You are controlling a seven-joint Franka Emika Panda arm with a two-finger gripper.
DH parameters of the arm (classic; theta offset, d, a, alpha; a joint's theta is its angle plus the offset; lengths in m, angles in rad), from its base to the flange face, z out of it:
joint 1: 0 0.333 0 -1.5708
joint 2: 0 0 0 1.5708
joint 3: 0 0.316 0.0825 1.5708
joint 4: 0 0 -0.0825 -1.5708
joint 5: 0 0.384 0 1.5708
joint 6: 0 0 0.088 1.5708
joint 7: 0 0.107 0 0
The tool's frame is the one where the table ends.
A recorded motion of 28 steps. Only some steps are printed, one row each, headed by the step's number.
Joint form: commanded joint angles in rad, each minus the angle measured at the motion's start. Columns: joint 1, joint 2, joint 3, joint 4, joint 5, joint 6, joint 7.
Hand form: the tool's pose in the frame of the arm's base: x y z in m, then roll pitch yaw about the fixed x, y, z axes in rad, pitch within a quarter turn. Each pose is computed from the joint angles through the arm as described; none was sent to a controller.
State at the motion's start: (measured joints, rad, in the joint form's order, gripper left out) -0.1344 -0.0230 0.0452 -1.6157 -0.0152 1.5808 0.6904
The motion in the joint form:
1: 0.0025 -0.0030 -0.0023 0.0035 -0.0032 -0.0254 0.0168
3: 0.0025 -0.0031 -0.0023 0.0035 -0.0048 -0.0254 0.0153
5: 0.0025 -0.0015 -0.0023 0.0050 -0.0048 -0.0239 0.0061
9: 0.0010 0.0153 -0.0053 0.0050 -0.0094 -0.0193 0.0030
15: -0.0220 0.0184 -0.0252 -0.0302 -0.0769 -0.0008 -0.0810
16: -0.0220 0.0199 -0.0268 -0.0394 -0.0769 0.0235 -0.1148
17: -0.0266 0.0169 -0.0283 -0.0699 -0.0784 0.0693 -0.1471
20: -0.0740 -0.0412 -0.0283 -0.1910 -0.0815 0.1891 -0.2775
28: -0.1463 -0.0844 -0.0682 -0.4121 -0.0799 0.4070 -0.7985
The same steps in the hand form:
1: 0.5418 -0.0500 0.6180 3.1067 0.0108 -0.7964
3: 0.5418 -0.0502 0.6180 3.1056 0.0097 -0.7949
5: 0.5425 -0.0503 0.6180 3.1066 0.0090 -0.7857
9: 0.5474 -0.0539 0.6092 3.0959 0.0160 -0.7870
15: 0.5448 -0.0846 0.5929 3.0310 -0.0023 -0.7420
16: 0.5472 -0.0856 0.5897 3.0384 -0.0098 -0.7078
17: 0.5490 -0.0891 0.5807 3.0464 -0.0226 -0.6775
20: 0.5339 -0.1119 0.5652 3.0639 -0.0629 -0.5841
28: 0.5061 -0.1651 0.5014 3.0480 -0.0560 -0.1573

